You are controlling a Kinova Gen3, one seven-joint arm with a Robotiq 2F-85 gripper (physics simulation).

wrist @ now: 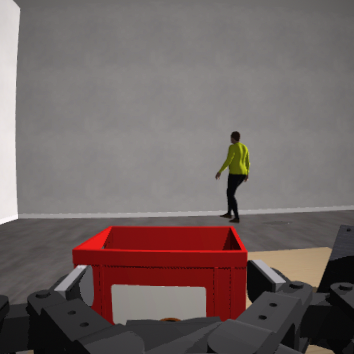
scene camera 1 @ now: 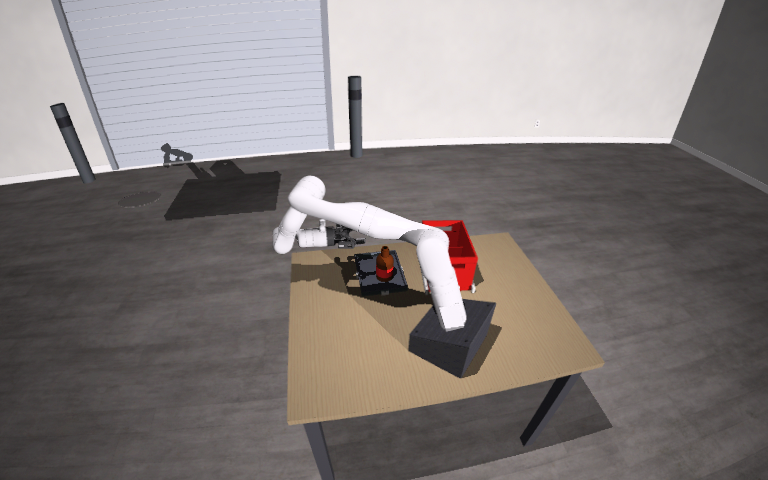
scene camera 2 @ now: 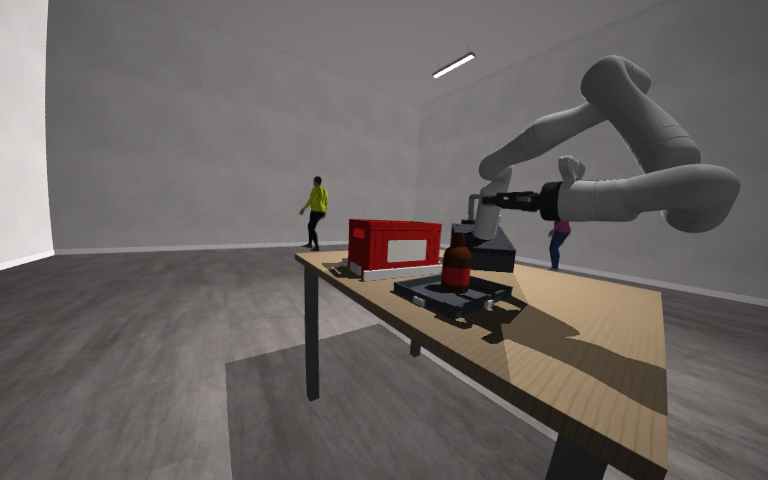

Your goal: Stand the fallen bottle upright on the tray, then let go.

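Seen in the pictures: gripper, fingertip midpoint: point(wrist: 170, 280) point(scene camera 2: 492, 202); arm's base, origin of the base link: point(scene camera 1: 453, 321) point(scene camera 2: 483, 234).
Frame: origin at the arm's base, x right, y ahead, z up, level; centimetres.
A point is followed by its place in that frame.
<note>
The brown bottle point(scene camera 1: 385, 267) @(y 32.6, x -23.6, z -4.9 cm) point(scene camera 2: 456, 267) @(y 38.6, x -26.7, z -6.0 cm) with a red label stands upright on the dark tray point(scene camera 1: 369, 288) @(y 28.1, x -30.0, z -12.8 cm) point(scene camera 2: 433, 301) @(y 49.5, x -32.6, z -11.5 cm). In the wrist view a small part of the bottle's mouth point(wrist: 170, 319) @(y 36.2, x -23.3, z 2.7 cm) shows at the bottom, between the fingers' bases; the rest of it is hidden. My gripper point(scene camera 1: 361, 242) @(y 34.3, x -32.3, z 10.4 cm) point(scene camera 2: 488, 200) @(y 34.3, x -32.3, z 10.4 cm) point(wrist: 170, 280) @(y 34.3, x -32.3, z 10.4 cm) is open and empty. It points level, above the height of the bottle's top and back from it on the side away from the red crate, apart from the bottle.
A red crate point(scene camera 1: 465, 274) @(y 29.0, x 9.0, z -4.4 cm) point(scene camera 2: 370, 249) @(y 54.8, x -7.8, z -4.1 cm) point(wrist: 160, 258) @(y 40.8, x -6.9, z 3.0 cm) stands beyond the tray on the wooden table point(scene camera 1: 351, 367) @(y -10.4, x -33.6, z -13.4 cm) point(scene camera 2: 611, 305) @(y 3.7, x -48.5, z -13.4 cm). The dark wedge-shaped base block point(scene camera 1: 438, 353) @(y -8.6, x -4.9, z -6.3 cm) point(scene camera 2: 492, 260) @(y 4.7, x -9.8, z -9.1 cm) carries the arm. A person in yellow point(scene camera 2: 318, 199) point(wrist: 238, 159) stands on the floor far behind.
</note>
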